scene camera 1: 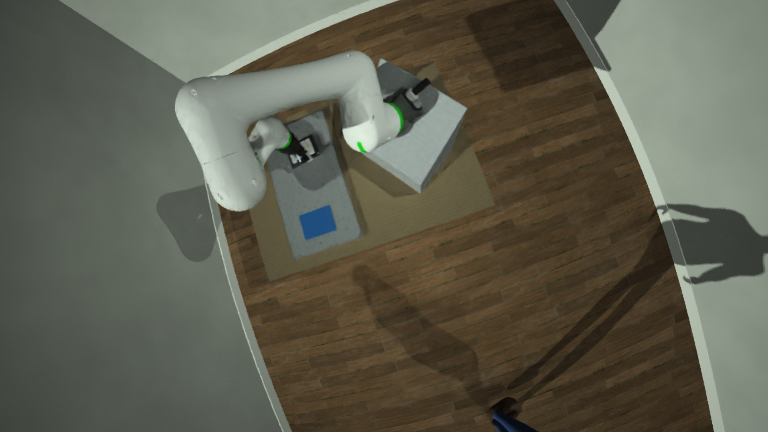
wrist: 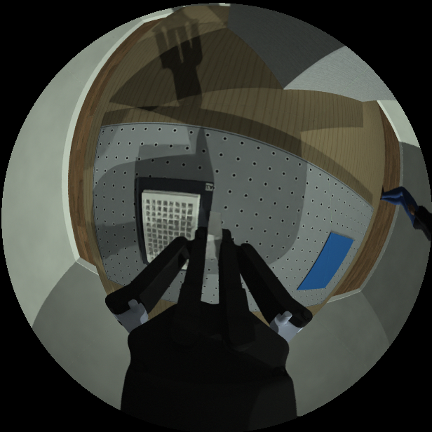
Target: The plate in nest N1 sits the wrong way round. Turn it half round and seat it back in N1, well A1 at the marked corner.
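Observation:
The white plate [wrist: 171, 220] with its grid of wells lies in the black nest [wrist: 170, 182] on the perforated board. A small label [wrist: 209, 187], which seems to read A1, marks the nest's upper right corner in the wrist view. My gripper [wrist: 213, 221] [scene camera 1: 307, 156] is shut with its pads together and nothing between them. In the wrist view the fingertips are at the nest's right side; their height above it is unclear. The fingers hide the plate's lower right part. In the scene view the gripper covers part of the plate and nest. Well A1 cannot be made out.
A blue rectangle [scene camera 1: 317, 221] [wrist: 327, 261] lies on the grey perforated board [scene camera 1: 328, 188] [wrist: 260, 200]. A large pale block [scene camera 1: 424, 139] stands beside the board, under the arm's base. A person [wrist: 405, 197] is at the right of the wrist view.

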